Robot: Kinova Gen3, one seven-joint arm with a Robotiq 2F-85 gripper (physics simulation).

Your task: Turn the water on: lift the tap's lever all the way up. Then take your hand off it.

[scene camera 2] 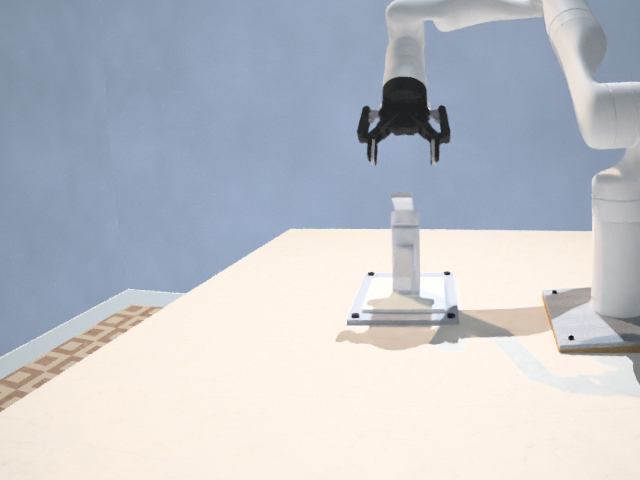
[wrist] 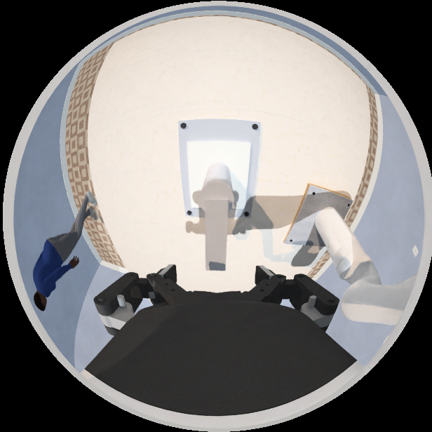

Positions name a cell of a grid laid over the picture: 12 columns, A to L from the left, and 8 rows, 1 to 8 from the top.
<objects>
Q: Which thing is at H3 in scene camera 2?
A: My gripper.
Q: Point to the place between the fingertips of my gripper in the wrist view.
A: At F6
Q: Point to a square base plate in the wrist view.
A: At G3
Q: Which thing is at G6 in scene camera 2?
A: A square base plate.
</objects>
